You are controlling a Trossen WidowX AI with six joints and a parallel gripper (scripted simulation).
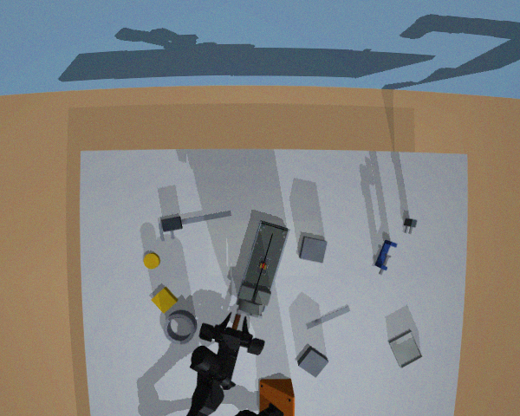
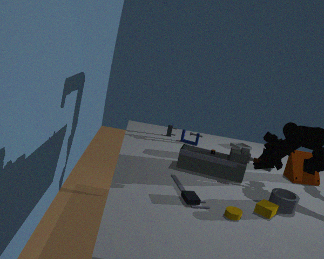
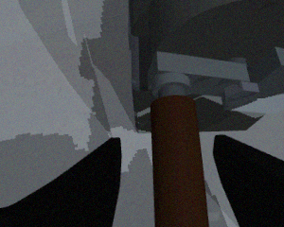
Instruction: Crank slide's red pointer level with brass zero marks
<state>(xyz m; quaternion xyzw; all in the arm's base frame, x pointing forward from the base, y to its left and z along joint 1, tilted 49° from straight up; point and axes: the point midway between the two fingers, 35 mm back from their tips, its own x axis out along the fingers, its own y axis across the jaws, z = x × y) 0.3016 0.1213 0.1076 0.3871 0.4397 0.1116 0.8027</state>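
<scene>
The brown crank handle lies 3 cm above my gripper tip and 2 cm behind it. Round my gripper tip: flat grey bar (29 cm to the right, 7 cm below); then red pointer (16 cm ahead, 6 cm to the right, 1 cm above); then yellow block (24 cm to the left, 6 cm below).
</scene>
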